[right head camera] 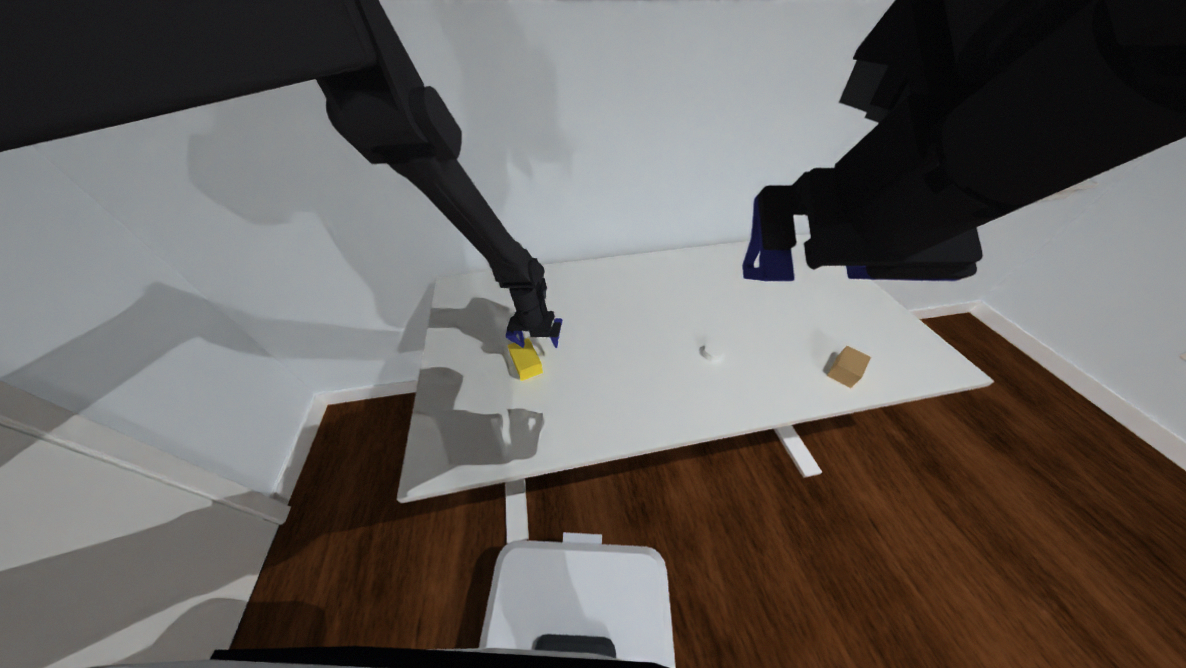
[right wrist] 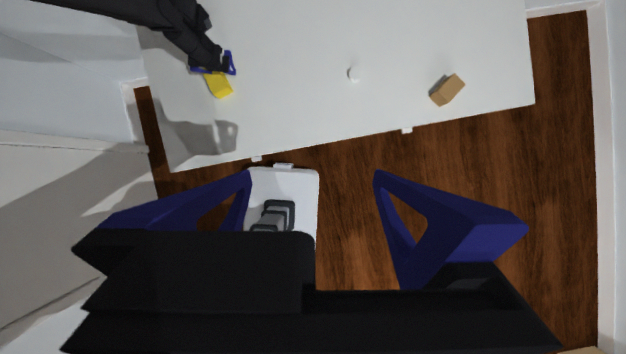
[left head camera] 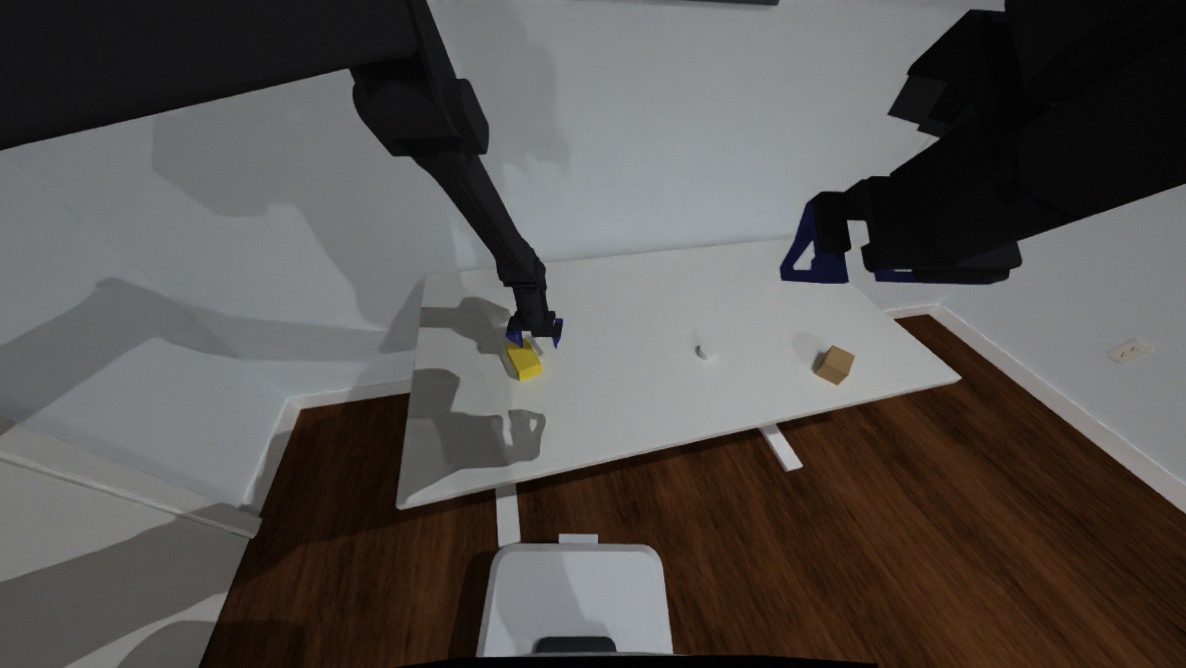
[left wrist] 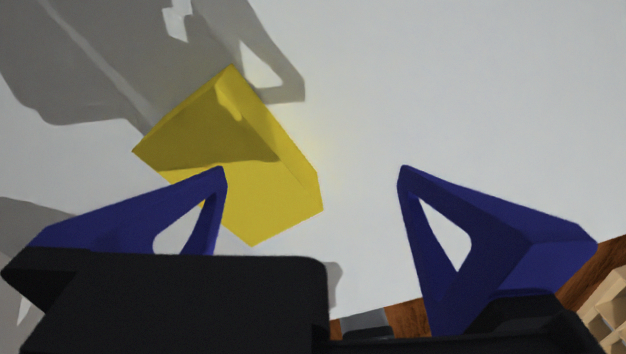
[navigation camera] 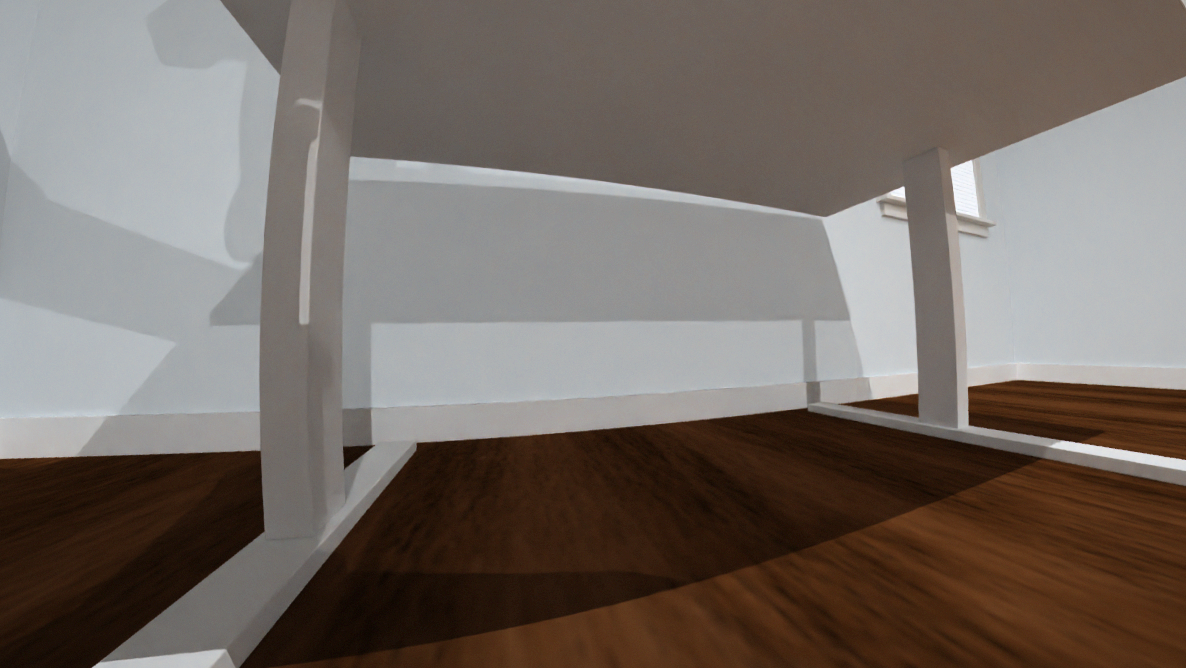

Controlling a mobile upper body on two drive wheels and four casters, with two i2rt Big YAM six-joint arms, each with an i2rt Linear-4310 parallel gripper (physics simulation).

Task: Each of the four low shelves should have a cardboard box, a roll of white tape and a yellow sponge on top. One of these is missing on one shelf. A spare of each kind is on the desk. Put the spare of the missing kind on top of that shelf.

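Places are measured from the left arm's base along level axes (x ahead, y left, z up), in metres.
Pixels of known places: left gripper, fingertip midpoint: (right head camera: pixel 540 346) (right wrist: pixel 223 72) (left head camera: pixel 539 346) (left wrist: pixel 312 175); right gripper, fingertip midpoint: (right head camera: pixel 796 271) (right wrist: pixel 312 176) (left head camera: pixel 829 274).
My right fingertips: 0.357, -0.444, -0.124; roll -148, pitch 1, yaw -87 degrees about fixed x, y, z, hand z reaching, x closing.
Note:
For each thing: its top centre in the pictures, then the offset to it from my right fingertips, as dx, dy, dz. Level surfaces: height alone.
- yellow sponge, top centre: (left wrist: pixel 236 184) (left head camera: pixel 522 353) (right head camera: pixel 523 353) (right wrist: pixel 214 78) +0.306, +0.388, -0.521
- white desk, surface height: dz -0.566
- white tape roll, top centre: (right head camera: pixel 713 349) (left head camera: pixel 709 349) (right wrist: pixel 355 72) +0.362, -0.140, -0.542
- cardboard box, top centre: (right head camera: pixel 854 360) (left head camera: pixel 840 359) (right wrist: pixel 451 87) +0.317, -0.492, -0.516
A yellow sponge (left head camera: pixel 525 363) (right head camera: pixel 526 362) (left wrist: pixel 272 200) (right wrist: pixel 219 86) lies on the white desk (left head camera: pixel 622 406) (right head camera: pixel 622 406) (left wrist: pixel 450 75) (right wrist: pixel 300 120). My left gripper (left head camera: pixel 538 344) (right head camera: pixel 539 343) (left wrist: pixel 312 175) (right wrist: pixel 223 72) is open and empty at the sponge's far end; in the left wrist view one fingertip overlaps the sponge and the other stands off to its right. A white tape roll (left head camera: pixel 706 352) (right head camera: pixel 712 353) (right wrist: pixel 353 75) and a cardboard box (left head camera: pixel 834 365) (right head camera: pixel 849 366) (right wrist: pixel 447 90) are farther right. My right gripper (left head camera: pixel 858 277) (right head camera: pixel 817 273) (right wrist: pixel 312 176) is open and empty, high up. The low shelves do not show clearly.
My white base (left head camera: pixel 580 593) (right head camera: pixel 585 593) (right wrist: pixel 300 185) is at the desk's near side. Desk legs (navigation camera: pixel 302 273) (navigation camera: pixel 937 282) stand on floor bars. Walls stand behind the desk and on both sides. A light wooden thing (left wrist: pixel 612 305) shows partly at the left wrist view's lower right.

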